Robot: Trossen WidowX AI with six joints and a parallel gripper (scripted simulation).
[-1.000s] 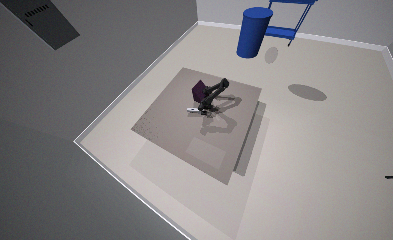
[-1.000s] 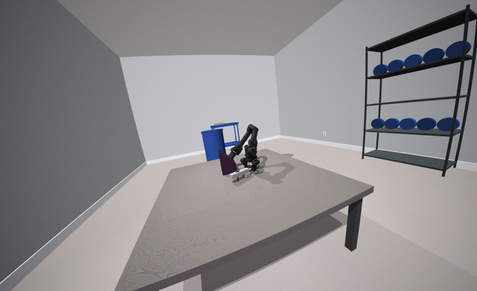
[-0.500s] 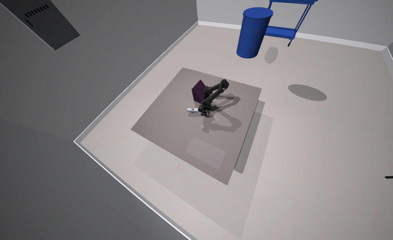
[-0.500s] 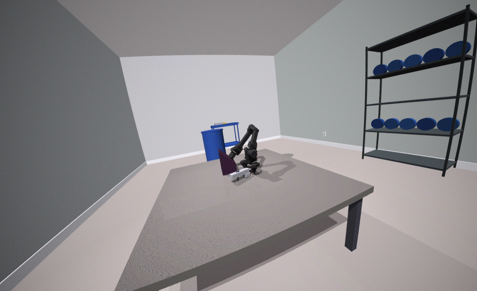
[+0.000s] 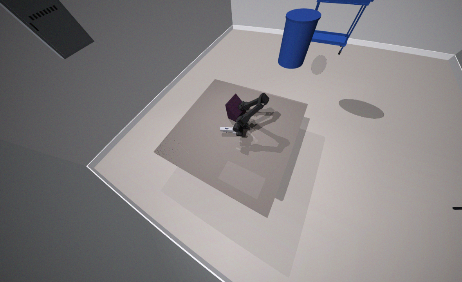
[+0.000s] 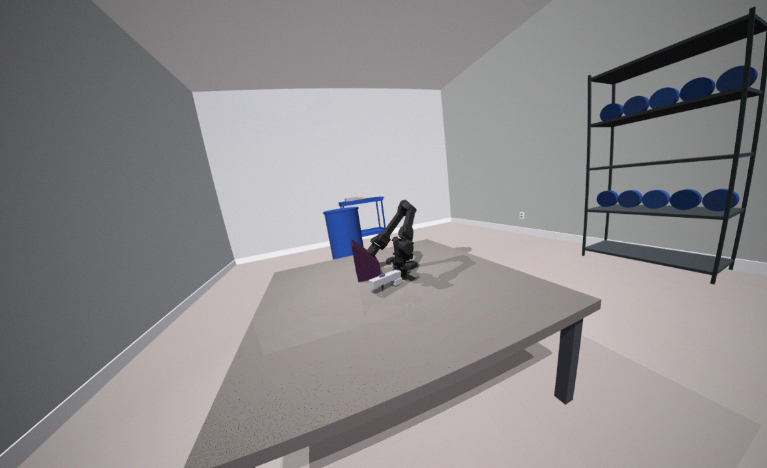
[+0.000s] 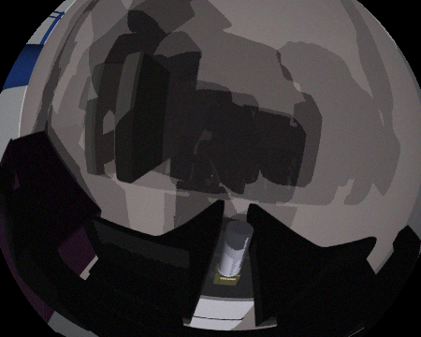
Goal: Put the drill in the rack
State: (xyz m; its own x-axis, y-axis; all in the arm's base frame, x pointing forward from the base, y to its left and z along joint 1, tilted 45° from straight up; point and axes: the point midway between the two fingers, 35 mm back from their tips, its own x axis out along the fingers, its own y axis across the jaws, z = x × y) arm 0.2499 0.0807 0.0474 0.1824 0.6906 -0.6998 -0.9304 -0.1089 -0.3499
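The drill is 5 cm to the right of my gripper tip, 4 cm above it and 2 cm ahead of it. Round my gripper tip: blue key (13 cm to the right, 5 cm ahead, 4 cm above); dark rack (9 cm behind, 3 cm to the left); light grey fixture (11 cm to the right, 4 cm ahead, 3 cm above).
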